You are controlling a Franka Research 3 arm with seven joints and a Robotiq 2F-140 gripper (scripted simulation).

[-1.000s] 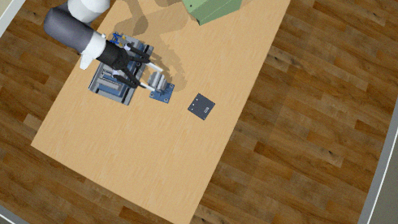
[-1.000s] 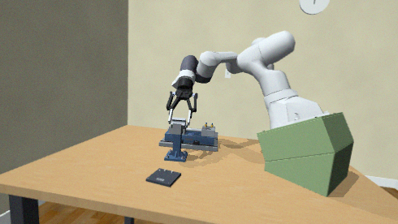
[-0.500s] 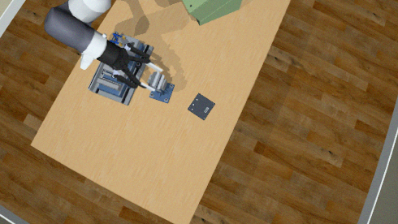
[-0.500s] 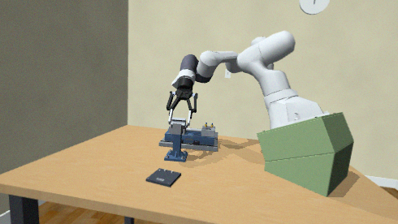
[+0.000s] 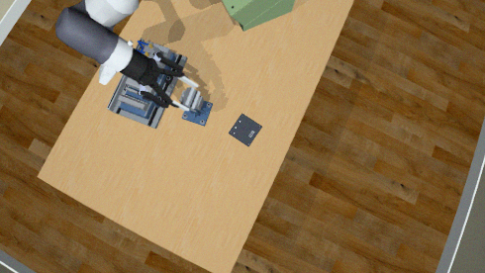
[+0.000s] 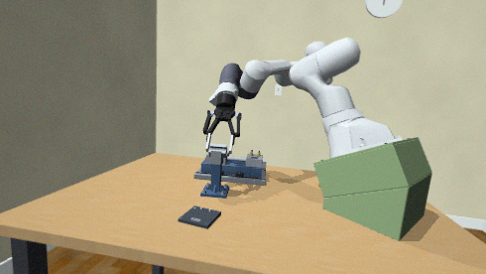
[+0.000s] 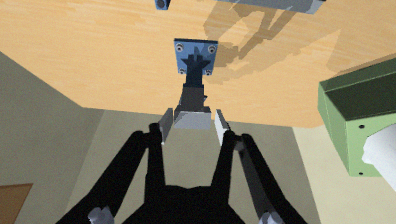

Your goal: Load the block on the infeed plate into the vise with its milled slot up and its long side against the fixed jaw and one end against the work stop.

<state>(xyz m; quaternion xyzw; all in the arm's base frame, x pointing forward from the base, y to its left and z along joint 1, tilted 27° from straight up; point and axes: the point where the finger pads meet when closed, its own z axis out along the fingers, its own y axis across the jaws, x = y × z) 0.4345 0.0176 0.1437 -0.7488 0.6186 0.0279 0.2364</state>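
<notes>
My gripper is now 2 cm to the right of the grey part and 1 cm above it. Also, from my hand: vise (19 cm to the right, 13 cm below, 4 cm behind); dark work stop rod (14 cm to the right, 8 cm below, 4 cm ahead); grey air cylinder (18 cm to the right, 13 cm behind, 10 cm below).
</notes>
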